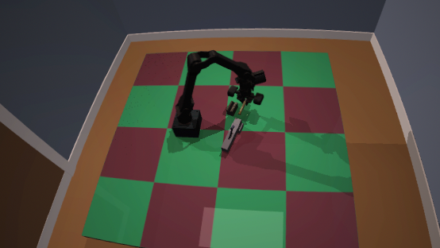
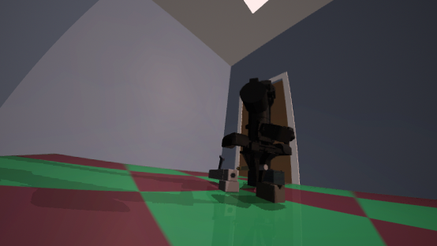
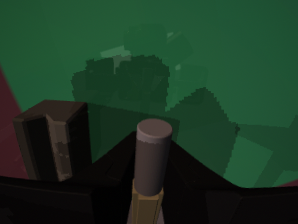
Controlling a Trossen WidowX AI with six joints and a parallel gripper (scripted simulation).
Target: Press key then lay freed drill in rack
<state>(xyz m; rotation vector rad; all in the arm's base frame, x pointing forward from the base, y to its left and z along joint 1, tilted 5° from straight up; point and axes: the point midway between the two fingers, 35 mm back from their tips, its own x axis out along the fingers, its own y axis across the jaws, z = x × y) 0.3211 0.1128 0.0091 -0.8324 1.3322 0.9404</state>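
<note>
Now: the dark rack 8 cm behind my gripper tip and 3 cm below it. Also, from my gripper tip: key 8 cm behind, 19 cm to the right, 3 cm above; grey holder block 8 cm behind, 18 cm to the right, 1 cm below; drill 2 cm behind, 3 cm to the right, 3 cm above.
</note>
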